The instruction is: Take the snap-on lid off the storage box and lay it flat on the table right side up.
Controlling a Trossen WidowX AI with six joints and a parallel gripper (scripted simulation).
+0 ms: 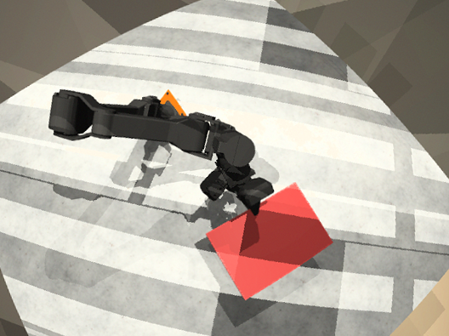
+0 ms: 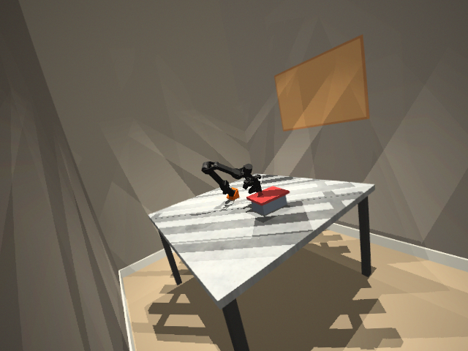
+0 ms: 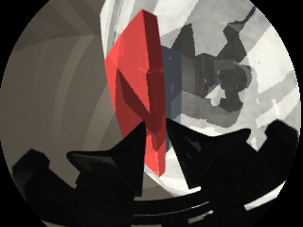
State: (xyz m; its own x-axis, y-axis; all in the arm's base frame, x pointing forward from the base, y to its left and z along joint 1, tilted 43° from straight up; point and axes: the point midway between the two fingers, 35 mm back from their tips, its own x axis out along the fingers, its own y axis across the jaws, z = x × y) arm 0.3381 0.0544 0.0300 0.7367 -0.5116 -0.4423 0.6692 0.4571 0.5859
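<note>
Right now the red lid is 8 cm ahead of my gripper tip and 1 cm to the right of it. Also, from my gripper tip: grey storage box: 8 cm ahead, 5 cm below, 1 cm to the right.
</note>
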